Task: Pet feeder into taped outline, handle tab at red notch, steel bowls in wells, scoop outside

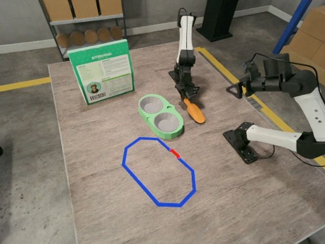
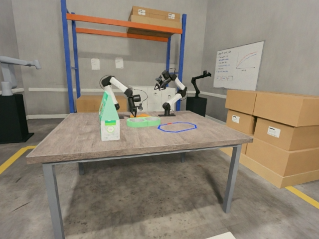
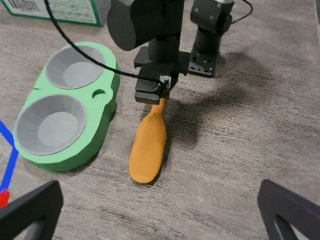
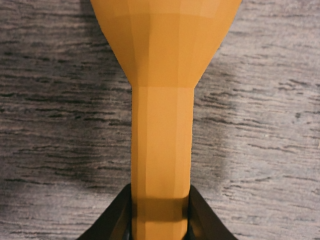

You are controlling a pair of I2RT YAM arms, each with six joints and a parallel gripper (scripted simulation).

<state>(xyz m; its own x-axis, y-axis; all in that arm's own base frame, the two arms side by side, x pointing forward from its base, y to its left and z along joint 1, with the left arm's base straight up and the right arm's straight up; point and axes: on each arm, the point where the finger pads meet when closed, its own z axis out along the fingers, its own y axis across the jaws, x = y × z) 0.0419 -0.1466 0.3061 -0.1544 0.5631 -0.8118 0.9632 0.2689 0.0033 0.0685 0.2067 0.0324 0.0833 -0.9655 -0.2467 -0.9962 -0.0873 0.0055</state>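
Observation:
Right now the orange scoop is 10 cm to the left of my right hand. Also, from my right hand: blue taped outline (35 cm ahead, 32 cm to the left, 3 cm below).
My left hand is 40 cm short of the blue taped outline, 31 cm above it and 7 cm to the right of it. The rest, counted from my left hand: orange scoop (27 cm below, 16 cm to the right, 5 cm ahead).

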